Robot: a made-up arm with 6 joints.
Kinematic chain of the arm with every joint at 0, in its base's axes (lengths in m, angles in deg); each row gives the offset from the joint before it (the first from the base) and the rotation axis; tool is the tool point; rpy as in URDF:
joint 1: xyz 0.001 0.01 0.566 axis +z
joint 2: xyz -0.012 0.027 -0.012 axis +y
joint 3: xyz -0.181 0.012 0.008 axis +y
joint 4: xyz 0.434 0.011 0.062 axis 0.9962 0 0.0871
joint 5: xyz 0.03 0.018 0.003 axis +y
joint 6: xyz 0.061 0.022 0.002 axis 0.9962 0 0.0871
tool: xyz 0 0.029 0.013 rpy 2.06 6.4 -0.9
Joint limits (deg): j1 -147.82..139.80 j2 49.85..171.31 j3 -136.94..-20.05 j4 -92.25..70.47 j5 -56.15..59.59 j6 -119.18..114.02
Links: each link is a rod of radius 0.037 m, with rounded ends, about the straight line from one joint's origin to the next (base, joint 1, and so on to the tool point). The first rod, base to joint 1, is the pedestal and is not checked.
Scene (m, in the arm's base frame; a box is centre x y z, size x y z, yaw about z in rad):
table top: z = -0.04
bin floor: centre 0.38 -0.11 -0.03 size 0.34 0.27 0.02 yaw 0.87
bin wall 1: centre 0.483 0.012 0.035 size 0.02 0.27 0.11 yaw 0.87
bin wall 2: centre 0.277 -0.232 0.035 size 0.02 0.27 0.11 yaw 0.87
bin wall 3: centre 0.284 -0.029 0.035 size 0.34 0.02 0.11 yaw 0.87
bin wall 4: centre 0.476 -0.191 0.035 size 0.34 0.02 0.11 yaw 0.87
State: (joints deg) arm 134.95 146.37 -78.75 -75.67 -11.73 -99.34
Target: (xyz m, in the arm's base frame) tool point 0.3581 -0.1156 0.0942
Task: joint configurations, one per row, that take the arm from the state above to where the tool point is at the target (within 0.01 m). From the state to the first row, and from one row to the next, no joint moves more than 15 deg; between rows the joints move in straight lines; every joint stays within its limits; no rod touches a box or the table.
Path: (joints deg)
1: 120.92 146.13 -78.75 -77.02 -9.25 -99.57
2: 106.89 145.89 -78.74 -78.37 -6.77 -99.79
3: 92.85 145.65 -78.74 -79.72 -4.28 -100.02
4: 78.82 145.41 -78.74 -81.07 -1.80 -100.24
5: 64.79 145.16 -78.74 -82.42 0.68 -100.47
6: 50.76 144.92 -78.73 -83.78 3.16 -100.70
7: 36.72 144.68 -78.73 -85.13 5.65 -100.92
8: 22.69 144.44 -78.73 -86.48 8.13 -101.15
9: 8.66 144.20 -78.72 -87.83 10.61 -101.37
10: -5.37 143.96 -78.72 -89.18 13.09 -101.60
11: -19.41 143.72 -78.72 -90.53 15.57 -101.83
12: -20.23 156.64 -89.54 -91.39 9.20 -102.08
13: -21.06 169.57 -100.36 -92.25 2.83 -102.33

